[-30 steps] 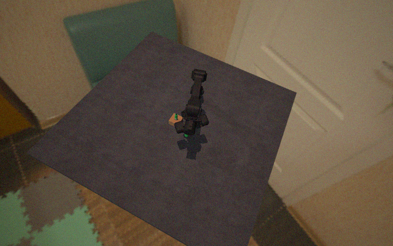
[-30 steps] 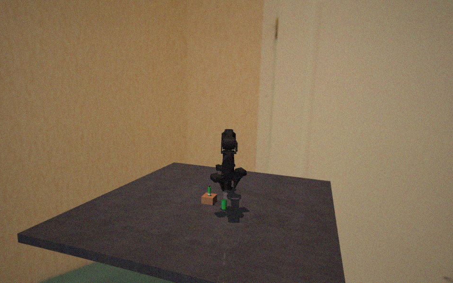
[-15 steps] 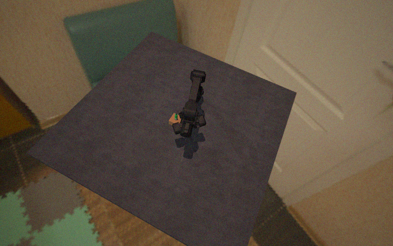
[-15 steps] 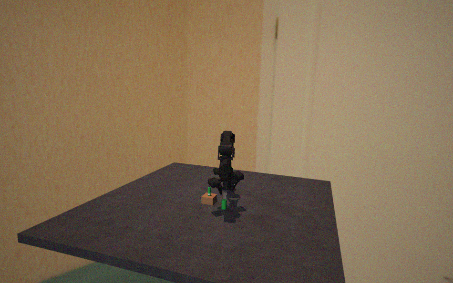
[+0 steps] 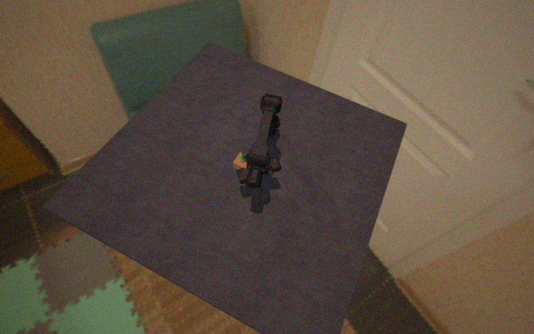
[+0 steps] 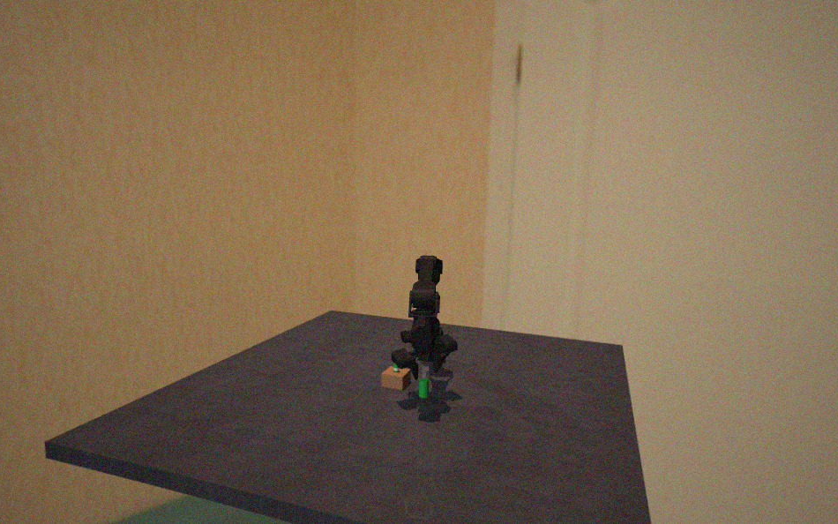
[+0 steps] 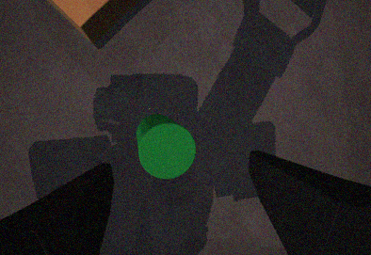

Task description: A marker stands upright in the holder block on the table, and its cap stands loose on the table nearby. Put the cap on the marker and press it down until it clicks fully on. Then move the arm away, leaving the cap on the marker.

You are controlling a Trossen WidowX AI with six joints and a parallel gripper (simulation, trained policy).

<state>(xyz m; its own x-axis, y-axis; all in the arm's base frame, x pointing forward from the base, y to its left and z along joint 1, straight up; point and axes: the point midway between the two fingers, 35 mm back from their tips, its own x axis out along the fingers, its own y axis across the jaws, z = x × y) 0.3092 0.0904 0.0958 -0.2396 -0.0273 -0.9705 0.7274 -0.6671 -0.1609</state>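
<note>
My gripper tip is 40 mm above the green cap and 10 mm to the left of it. Also, from my gripper tip: holder block 110 mm to the right, 50 mm behind, 40 mm below.
</note>
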